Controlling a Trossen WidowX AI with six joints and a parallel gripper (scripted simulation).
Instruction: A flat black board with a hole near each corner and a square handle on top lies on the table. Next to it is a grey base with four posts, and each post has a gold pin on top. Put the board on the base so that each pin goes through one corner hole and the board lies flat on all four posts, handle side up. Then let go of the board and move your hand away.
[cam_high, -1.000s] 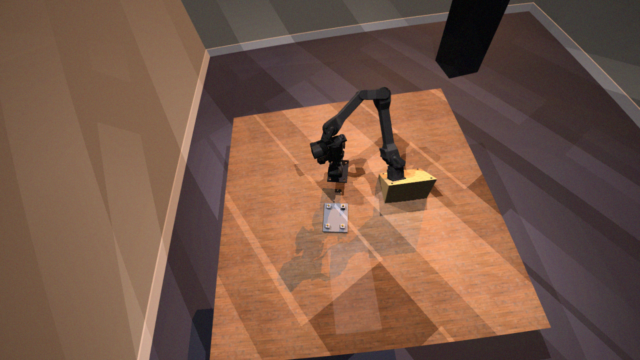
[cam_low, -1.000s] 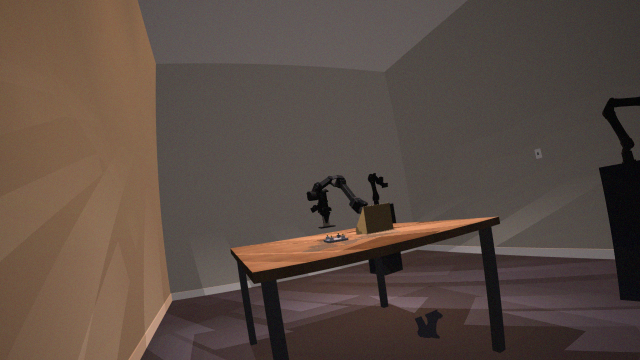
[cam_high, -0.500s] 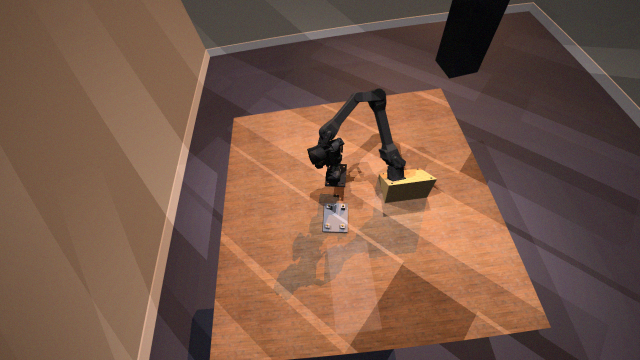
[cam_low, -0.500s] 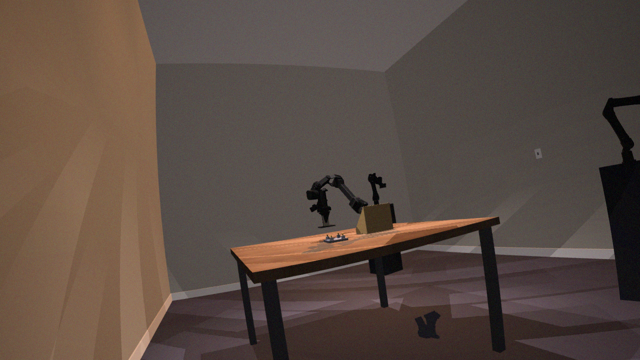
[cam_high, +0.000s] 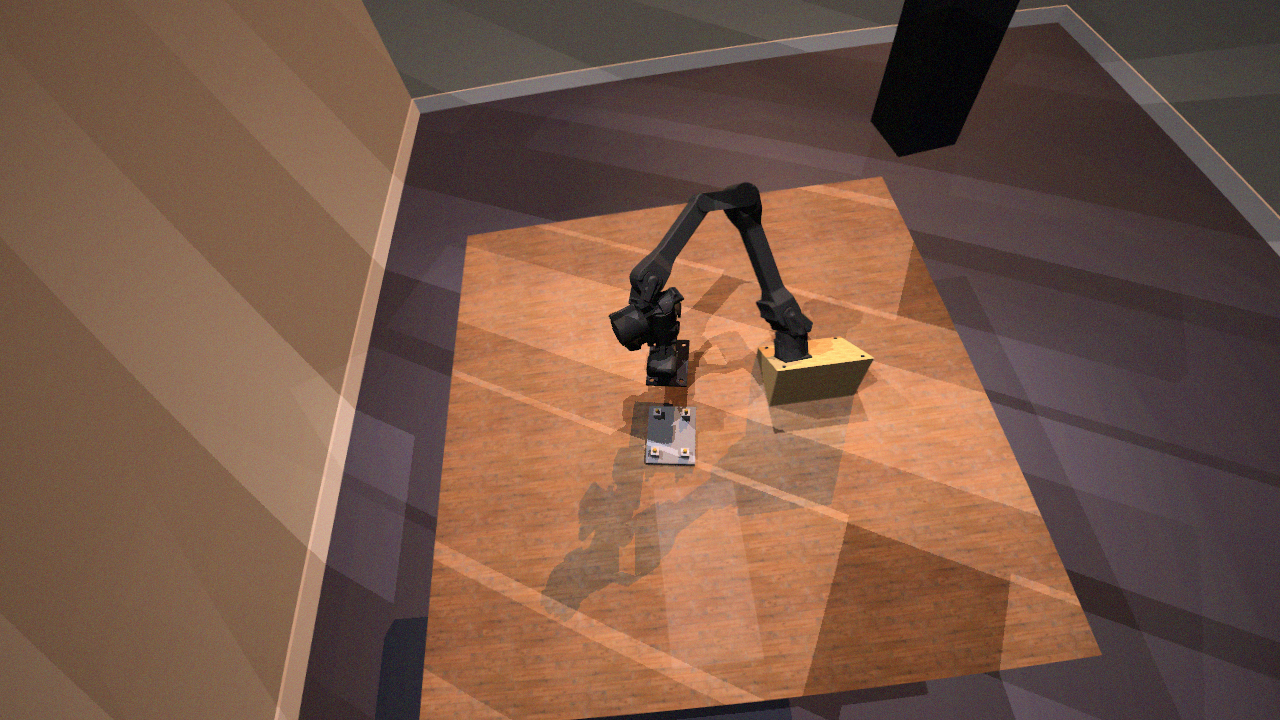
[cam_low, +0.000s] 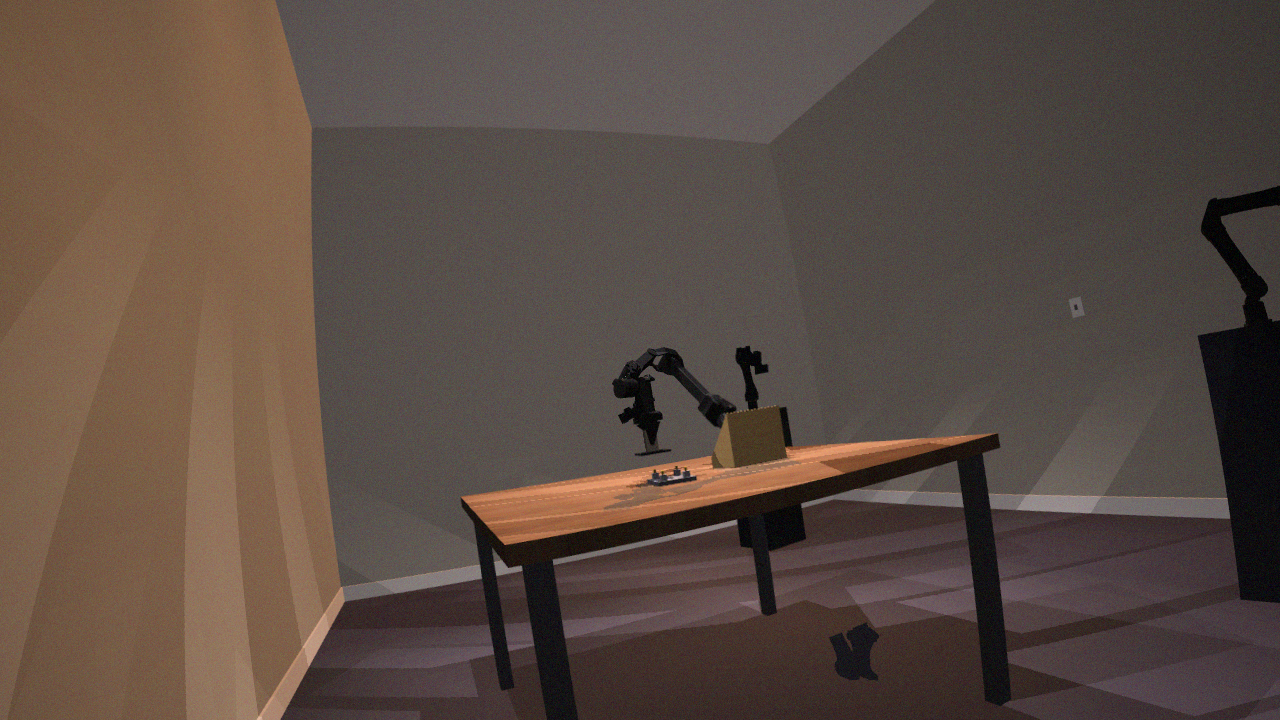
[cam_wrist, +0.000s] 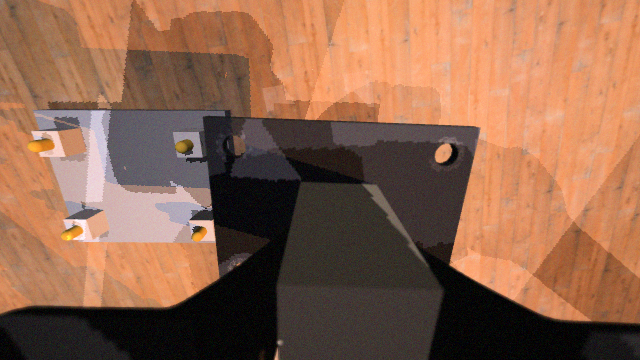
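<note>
Right now my gripper tip is 150 mm to the right of the grey base, 100 mm above it and 30 mm short of it. The rest, counted from my gripper tip: black board: right at my gripper tip.
</note>
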